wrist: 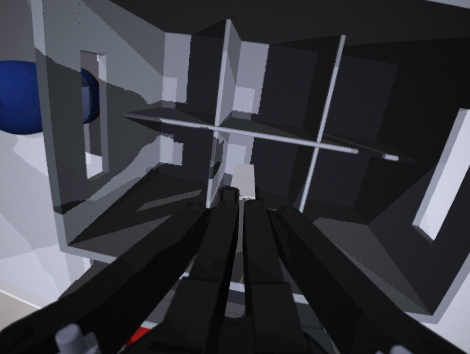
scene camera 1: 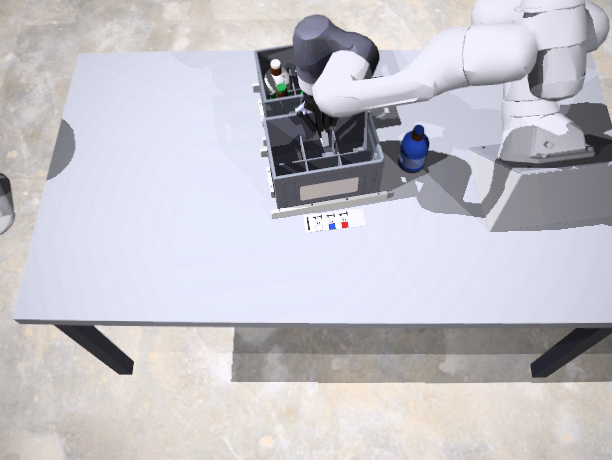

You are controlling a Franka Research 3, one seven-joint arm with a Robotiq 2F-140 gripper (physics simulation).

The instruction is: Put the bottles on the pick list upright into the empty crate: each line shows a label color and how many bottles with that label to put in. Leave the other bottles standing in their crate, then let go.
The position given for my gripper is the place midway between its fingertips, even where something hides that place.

I see my gripper (scene camera 1: 324, 142), a blue bottle (scene camera 1: 415, 144), a pick list (scene camera 1: 349, 218) and a pale rail (scene camera 1: 371, 197).
My gripper shows as well in the wrist view (wrist: 243, 179).
